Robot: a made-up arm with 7 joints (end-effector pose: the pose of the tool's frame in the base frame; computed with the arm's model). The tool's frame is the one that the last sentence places. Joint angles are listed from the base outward.
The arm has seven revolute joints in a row. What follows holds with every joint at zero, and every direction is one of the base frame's.
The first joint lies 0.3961 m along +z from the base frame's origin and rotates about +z.
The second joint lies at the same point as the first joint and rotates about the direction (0, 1, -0.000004).
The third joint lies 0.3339 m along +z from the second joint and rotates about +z.
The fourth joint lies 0.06 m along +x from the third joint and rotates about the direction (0, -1, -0.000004).
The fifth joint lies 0.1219 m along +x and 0.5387 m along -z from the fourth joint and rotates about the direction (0, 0.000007, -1).
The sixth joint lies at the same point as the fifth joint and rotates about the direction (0, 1, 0.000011).
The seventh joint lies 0.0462 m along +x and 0.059 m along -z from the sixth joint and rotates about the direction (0, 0.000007, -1).
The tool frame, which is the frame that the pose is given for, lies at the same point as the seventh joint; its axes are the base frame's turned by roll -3.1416, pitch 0 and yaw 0 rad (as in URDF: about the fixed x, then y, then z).
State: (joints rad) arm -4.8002 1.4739 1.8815 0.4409 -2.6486 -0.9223 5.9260
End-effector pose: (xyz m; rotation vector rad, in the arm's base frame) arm -0.3240 -0.1131 0.5207 1.3243 0.4843 0.1045
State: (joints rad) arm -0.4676 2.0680 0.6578 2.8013 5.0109 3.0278 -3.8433
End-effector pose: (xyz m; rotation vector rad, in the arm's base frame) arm 0.6103 -0.2694 -0.1099 0.0793 -0.9272 -0.3871
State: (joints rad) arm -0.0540 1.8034 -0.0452 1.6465 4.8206 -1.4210 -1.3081
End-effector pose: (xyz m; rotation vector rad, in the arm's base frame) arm 0.3611 0.0204 -0.2574 -0.6214 -2.2237 -1.8516
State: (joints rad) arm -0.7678 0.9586 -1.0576 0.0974 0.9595 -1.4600 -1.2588
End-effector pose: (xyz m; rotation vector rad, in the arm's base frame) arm -0.2306 -0.1355 0.2415 1.3158 -0.3879 -1.3532
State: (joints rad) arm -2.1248 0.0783 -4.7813 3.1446 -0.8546 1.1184 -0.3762
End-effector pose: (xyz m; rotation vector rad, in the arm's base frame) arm -0.0873 -0.0580 1.3312 1.0481 -0.6994 1.1540
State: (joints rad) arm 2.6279 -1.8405 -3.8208 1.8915 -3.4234 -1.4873 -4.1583
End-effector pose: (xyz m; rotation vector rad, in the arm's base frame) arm 0.2062 -0.5017 -0.1243 -1.8665 -0.3385 2.0838
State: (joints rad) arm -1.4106 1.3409 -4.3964 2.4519 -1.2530 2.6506 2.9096
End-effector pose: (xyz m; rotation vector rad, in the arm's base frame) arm 0.4286 -0.7023 0.6085 -0.2236 -2.5438 -0.7924
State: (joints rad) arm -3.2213 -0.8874 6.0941 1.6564 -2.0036 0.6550 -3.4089
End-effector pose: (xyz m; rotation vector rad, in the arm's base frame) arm -0.0066 0.1245 1.2201 -0.7879 0.0816 0.4802
